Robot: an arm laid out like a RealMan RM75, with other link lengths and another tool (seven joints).
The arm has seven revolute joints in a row. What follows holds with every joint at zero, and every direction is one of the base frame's.
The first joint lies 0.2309 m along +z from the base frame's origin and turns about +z.
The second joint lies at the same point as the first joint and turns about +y.
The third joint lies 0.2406 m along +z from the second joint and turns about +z.
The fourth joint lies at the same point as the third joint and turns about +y.
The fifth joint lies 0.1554 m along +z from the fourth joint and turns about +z.
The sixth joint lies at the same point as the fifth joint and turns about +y.
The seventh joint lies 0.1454 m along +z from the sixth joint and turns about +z.
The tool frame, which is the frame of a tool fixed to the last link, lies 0.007 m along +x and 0.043 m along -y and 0.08 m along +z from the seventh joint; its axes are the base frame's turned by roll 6.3, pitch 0 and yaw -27.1 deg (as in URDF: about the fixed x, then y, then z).
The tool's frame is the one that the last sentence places.
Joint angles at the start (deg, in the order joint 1, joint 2, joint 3, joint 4, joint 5, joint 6, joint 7):
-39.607 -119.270 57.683 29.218 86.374 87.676 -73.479
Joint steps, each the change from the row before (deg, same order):
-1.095 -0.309 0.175 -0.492 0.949 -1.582 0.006
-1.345 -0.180 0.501 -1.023 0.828 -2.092 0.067
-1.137 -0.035 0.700 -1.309 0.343 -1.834 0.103
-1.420 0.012 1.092 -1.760 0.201 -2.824 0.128
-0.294 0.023 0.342 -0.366 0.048 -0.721 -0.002
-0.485 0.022 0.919 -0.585 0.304 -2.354 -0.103
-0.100 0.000 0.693 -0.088 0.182 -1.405 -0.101
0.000 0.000 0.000 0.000 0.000 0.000 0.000
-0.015 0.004 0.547 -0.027 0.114 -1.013 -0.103
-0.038 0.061 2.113 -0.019 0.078 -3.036 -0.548
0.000 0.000 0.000 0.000 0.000 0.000 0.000
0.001 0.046 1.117 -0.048 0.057 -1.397 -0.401
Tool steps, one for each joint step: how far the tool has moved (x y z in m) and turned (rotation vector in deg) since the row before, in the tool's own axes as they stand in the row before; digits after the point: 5 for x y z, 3 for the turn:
-0.00159 -0.00279 0.00652 0.766 -1.046 0.281
-0.00235 -0.00441 0.00717 1.127 -1.307 0.167
-0.00283 -0.00416 0.00565 1.009 -1.133 -0.137
-0.00348 -0.00710 0.00663 1.786 -1.385 -0.184
-0.00102 -0.00192 0.00140 0.502 -0.387 -0.011
-0.00303 -0.00731 0.00254 1.924 -0.974 0.071
-0.00215 -0.00441 0.00106 1.201 -0.602 0.161
0.00000 0.00000 0.00000 0.000 0.000 0.000
-0.00175 -0.00328 0.00059 0.886 -0.440 0.098
-0.00561 -0.00927 0.00184 2.546 -1.470 0.264
0.00000 0.00000 0.00000 0.000 0.000 0.000
-0.00338 -0.00430 0.00094 1.176 -0.830 0.032

